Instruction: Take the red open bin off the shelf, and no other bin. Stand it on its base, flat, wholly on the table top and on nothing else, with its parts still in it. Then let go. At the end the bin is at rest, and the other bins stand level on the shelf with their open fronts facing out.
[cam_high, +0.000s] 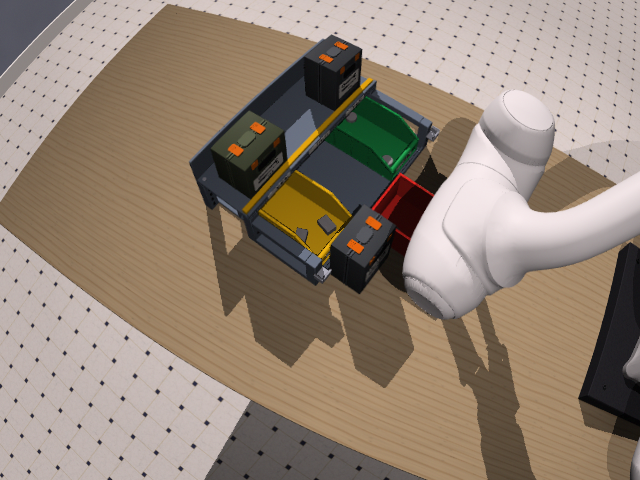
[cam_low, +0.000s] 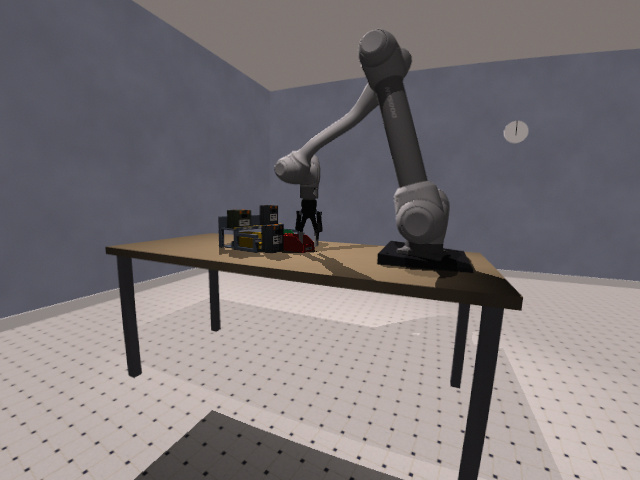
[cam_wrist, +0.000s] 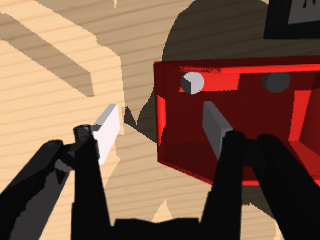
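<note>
Now: hand 80 mm short of the red open bin and 20 mm above it. Round my hand: green bin 270 mm ahead, 110 mm to the right, 10 mm below; yellow bin 270 mm ahead, 120 mm to the left, 10 mm below.
</note>
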